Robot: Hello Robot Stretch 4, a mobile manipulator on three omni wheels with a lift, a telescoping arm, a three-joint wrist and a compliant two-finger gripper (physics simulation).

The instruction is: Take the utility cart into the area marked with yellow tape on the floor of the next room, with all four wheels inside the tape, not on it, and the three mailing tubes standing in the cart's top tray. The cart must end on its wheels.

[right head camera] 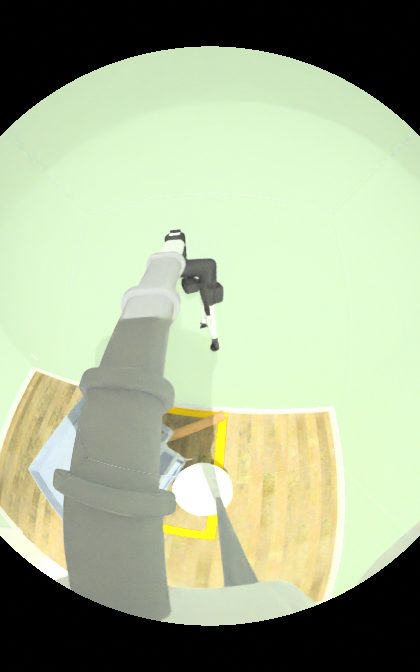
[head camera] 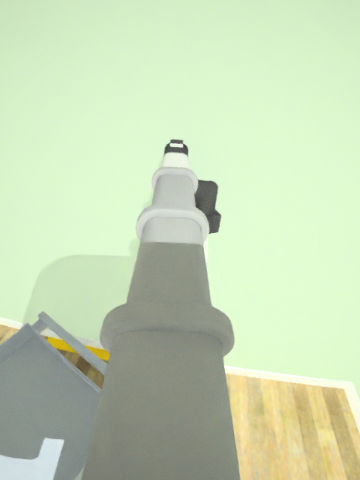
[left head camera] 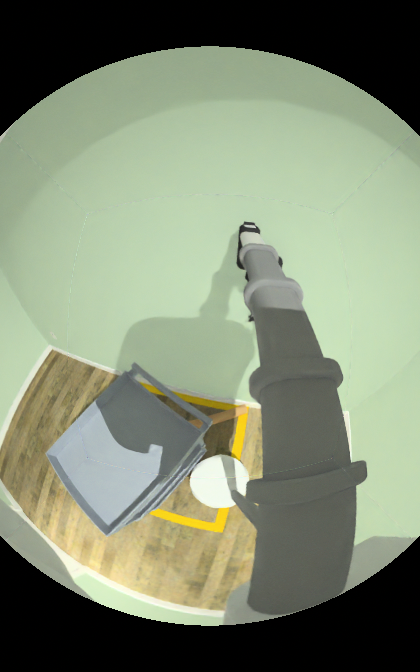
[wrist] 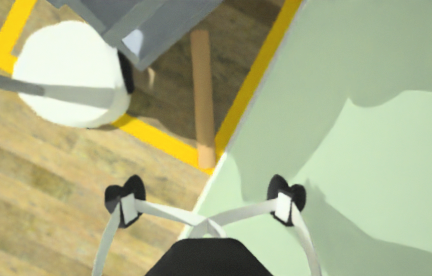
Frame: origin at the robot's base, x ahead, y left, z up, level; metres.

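Seen in the pictures: gripper, fingertip midpoint: (wrist: 206,191).
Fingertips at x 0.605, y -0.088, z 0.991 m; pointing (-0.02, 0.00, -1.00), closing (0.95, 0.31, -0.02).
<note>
A point is followed by its place in that frame.
The grey utility cart (head camera: 37,385) @(z 0.767, x 0.294, y 0.404 m) (left head camera: 120,460) (right head camera: 50,465) (wrist: 165,30) @(z 0.123, x 0.284, y 0.297 m) appears upright, left of my arm. No tubes show in the visible part of its top tray. One brown mailing tube (left head camera: 227,415) (right head camera: 195,427) (wrist: 202,100) @(z 0.055, x 0.513, y 0.082 m) lies on the floor, one end over a tape corner, the other toward the cart. The other two tubes do not show. Yellow tape (head camera: 60,344) @(z -0.027, x 0.784, y 0.789 m) (left head camera: 241,435) (right head camera: 220,450) (wrist: 150,137) @(z -0.027, x 0.331, y -0.154 m) partly surrounds the cart; the wheels are hidden. My gripper (right head camera: 209,335) (wrist: 206,191) @(z 0.991, x 0.605, y -0.088 m) is open and empty near the wall, beyond the tube's end in the wrist view.
My arm (head camera: 167,400) @(z 1.411, x 0.123, y -0.003 m) (left head camera: 305,540) (right head camera: 117,540) is extended toward the green wall (head camera: 280,150) @(z 1.406, x 0.666, y -0.279 m) (left head camera: 165,260) (right head camera: 280,225) (wrist: 380,150) @(z 1.052, x 0.708, y -0.009 m). A white disc (left head camera: 207,482) (right head camera: 192,490) (wrist: 60,55) @(z 0.187, x -0.043, y 0.056 m), apparently part of my base, overlaps a tape side close beside the cart.
</note>
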